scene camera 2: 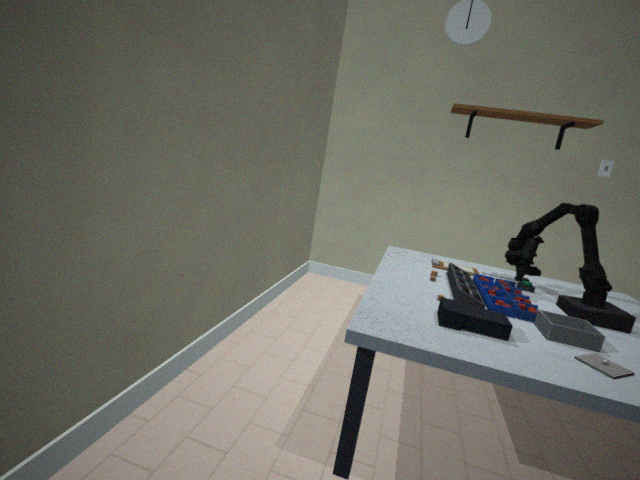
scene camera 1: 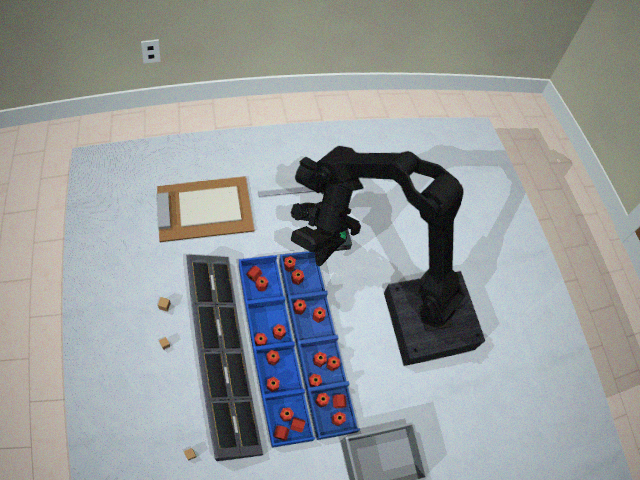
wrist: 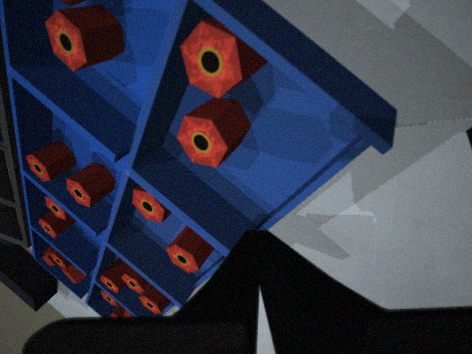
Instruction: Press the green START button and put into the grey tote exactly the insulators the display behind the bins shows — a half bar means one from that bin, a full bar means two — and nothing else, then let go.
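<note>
My gripper (scene camera 1: pixel 320 262) (scene camera 2: pixel 518 279) (wrist: pixel 256 241) is shut and empty, above the table beside the corner of the blue bins (scene camera 1: pixel 266 312) (wrist: pixel 300 142) nearest the START button. The green START button (scene camera 1: pixel 342 235) (scene camera 2: pixel 526 283) sits on a dark box, partly hidden by the arm in scene camera 1. Several red hexagonal insulators (scene camera 1: pixel 297 276) (wrist: pixel 210 61) stand or lie in eight bins in two columns. The display (scene camera 1: pixel 208 326) behind them has dark cells with thin orange outlines and white marks between; I cannot make out lit bars. No insulator shows in the visible part of the grey tote (scene camera 1: pixel 385 454) (scene camera 2: pixel 568 331).
A clipboard (scene camera 1: pixel 209 206) and a grey strip (scene camera 1: pixel 281 193) lie beyond the bins. Small wooden cubes (scene camera 1: pixel 163 303) (scene camera 1: pixel 189 453) lie behind the display. A black box (scene camera 2: pixel 473 320) stands at the display's end. A flat plate with a knob (scene camera 2: pixel 594 363) lies near the tote.
</note>
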